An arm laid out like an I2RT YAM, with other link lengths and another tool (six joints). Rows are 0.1 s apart.
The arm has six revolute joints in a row. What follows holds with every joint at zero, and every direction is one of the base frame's. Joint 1 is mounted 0.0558 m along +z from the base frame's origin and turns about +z. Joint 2 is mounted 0.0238 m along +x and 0.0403 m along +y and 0.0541 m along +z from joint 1 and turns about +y. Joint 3 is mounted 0.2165 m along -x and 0.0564 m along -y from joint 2 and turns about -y. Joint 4 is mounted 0.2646 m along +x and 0.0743 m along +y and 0.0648 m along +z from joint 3 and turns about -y. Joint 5 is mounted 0.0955 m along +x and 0.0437 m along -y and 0.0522 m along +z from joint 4 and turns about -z. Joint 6 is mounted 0.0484 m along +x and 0.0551 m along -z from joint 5 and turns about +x. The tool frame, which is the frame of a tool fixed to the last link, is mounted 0.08 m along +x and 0.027 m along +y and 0.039 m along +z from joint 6; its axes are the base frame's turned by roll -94.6, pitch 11.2 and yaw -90 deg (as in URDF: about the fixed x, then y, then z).
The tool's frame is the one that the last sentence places.
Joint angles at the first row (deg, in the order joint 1, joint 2, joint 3, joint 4, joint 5, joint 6):
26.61, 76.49, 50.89, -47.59, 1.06, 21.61
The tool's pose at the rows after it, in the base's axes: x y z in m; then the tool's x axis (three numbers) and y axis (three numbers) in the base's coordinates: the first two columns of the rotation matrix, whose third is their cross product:
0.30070 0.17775 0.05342 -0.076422 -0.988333 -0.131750 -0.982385 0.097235 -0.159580
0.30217 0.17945 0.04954 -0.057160 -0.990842 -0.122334 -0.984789 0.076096 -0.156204
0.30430 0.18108 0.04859 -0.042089 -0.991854 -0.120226 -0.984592 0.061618 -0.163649
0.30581 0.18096 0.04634 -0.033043 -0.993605 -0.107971 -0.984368 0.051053 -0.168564
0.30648 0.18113 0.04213 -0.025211 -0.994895 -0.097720 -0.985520 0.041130 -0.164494
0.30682 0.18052 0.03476 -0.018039 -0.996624 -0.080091 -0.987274 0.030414 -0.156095
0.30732 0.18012 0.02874 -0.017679 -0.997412 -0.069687 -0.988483 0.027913 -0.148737
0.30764 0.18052 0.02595 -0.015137 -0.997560 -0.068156 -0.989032 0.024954 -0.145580
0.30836 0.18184 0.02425 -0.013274 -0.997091 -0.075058 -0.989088 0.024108 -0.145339
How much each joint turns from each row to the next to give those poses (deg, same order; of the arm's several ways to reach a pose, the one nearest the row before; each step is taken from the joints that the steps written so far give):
0.00, 2.27, 0.33, 0.87, -0.26, -0.97
0.00, 1.31, 0.46, 0.41, 0.04, -1.20
0.00, 0.57, 0.18, 0.73, 0.09, -0.87
0.00, 0.63, 0.13, 0.41, 0.59, -0.68
0.00, 0.97, 0.13, 0.35, 0.26, -0.57
0.00, 1.42, 0.02, 0.51, 0.53, -0.61
0.00, 1.18, 0.00, 0.52, 0.30, -0.13
0.00, 0.57, -0.02, 0.39, -0.04, -0.16
0.00, 0.37, -0.11, 0.66, -0.37, -0.02

